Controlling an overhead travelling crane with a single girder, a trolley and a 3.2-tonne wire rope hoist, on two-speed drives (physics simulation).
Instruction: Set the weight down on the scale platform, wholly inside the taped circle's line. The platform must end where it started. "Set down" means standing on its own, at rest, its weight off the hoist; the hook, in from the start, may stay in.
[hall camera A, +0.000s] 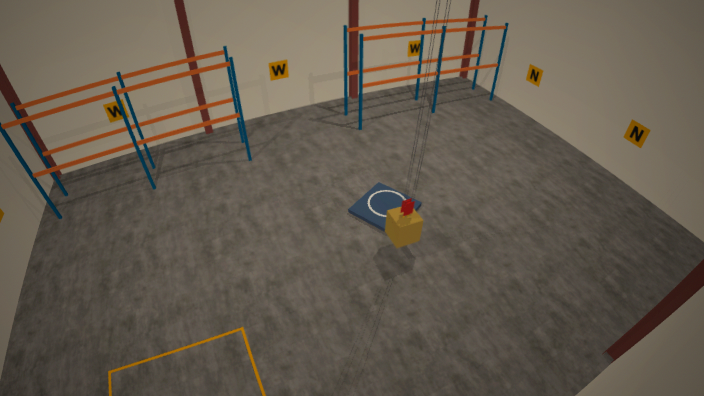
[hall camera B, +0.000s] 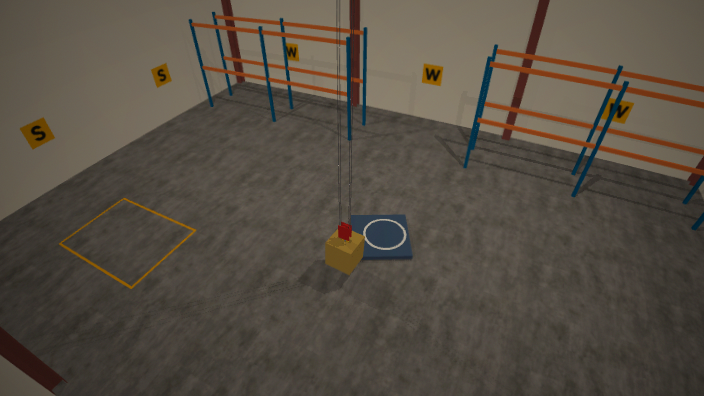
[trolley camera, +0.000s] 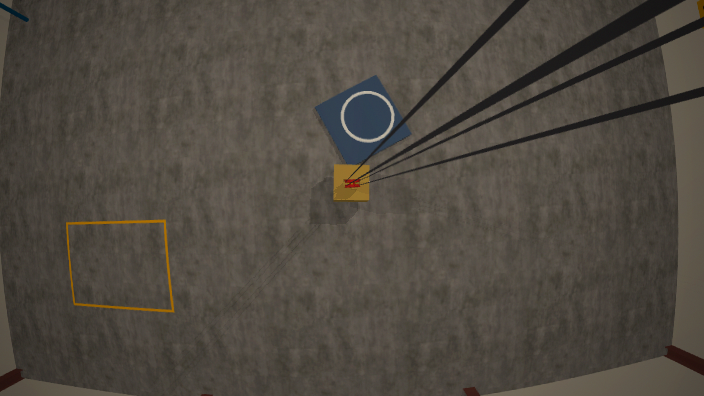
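Note:
The yellow cube-shaped weight (hall camera A: 404, 232) (hall camera B: 341, 257) (trolley camera: 340, 172) hangs level above the floor, with its shadow on the floor below it. My red hook block (hall camera A: 407, 206) (hall camera B: 345, 231) (trolley camera: 352, 183) is at its top centre, on the ropes; the hook itself is too small to make out. The blue scale platform (hall camera A: 357, 210) (hall camera B: 395, 253) (trolley camera: 330, 114) lies flat on the floor. Its white taped circle (hall camera A: 368, 203) (hall camera B: 364, 234) (trolley camera: 342, 116) shows. In the trolley view the weight is outside the circle, by the platform's lower corner. The weight hides part of the platform in both hall views.
Blue and orange racks (hall camera A: 360, 82) (hall camera B: 349, 90) stand along the W wall, well back from the platform. A yellow outlined rectangle (hall camera A: 176, 350) (hall camera B: 95, 221) (trolley camera: 116, 221) is marked on the floor, left of the weight in the trolley view.

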